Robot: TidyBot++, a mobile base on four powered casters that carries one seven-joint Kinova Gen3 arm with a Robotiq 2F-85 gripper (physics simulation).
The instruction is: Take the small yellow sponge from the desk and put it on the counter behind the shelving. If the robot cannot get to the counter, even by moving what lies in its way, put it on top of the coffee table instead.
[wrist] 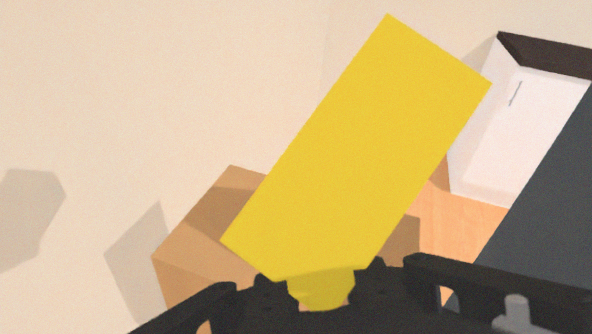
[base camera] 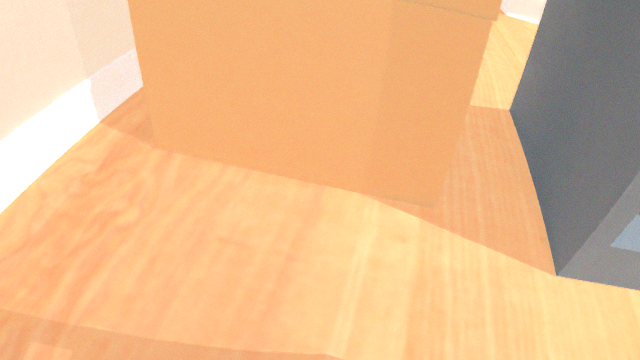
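Frame: origin at the arm's base, x ahead, y left, z up, level; centimetres.
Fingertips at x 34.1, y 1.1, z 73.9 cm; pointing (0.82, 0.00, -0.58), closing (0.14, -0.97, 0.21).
A point is followed by its place in that frame.
The yellow sponge (wrist: 355,150) @[x 32.9, y 0.8, z 81.7 cm] is a flat block held tilted in my gripper (wrist: 316,260) @[x 34.1, y 1.1, z 73.9 cm]. The black fingers are shut on its lower end, and it sticks out past them, hiding part of what lies behind. A white cabinet with a dark top (wrist: 555,56) @[x 187.0, y -119.1, z 51.3 cm], which looks like the counter, stands against the wall at the upper right of the wrist view. A dark grey panel (base camera: 575,115) @[x 48.9, y -37.7, z -24.3 cm] (wrist: 545,200) @[x 67.8, y -42.6, z 53.2 cm], apparently the side of the shelving, stands at the right in both views. The desk and the coffee table cannot be made out.
A large cardboard box (base camera: 300,95) @[x 49.5, y 1.9, z -26.1 cm] (wrist: 200,250) @[x 58.2, y 17.9, z 41.3 cm] stands on the wooden floor (base camera: 250,260) @[x 35.1, y 6.9, z -39.7 cm] straight ahead, between the wall (base camera: 35,45) @[x 57.5, y 45.6, z -20.4 cm] on the left and the grey panel. A narrow gap shows between the box and the panel, with more floor beyond it.
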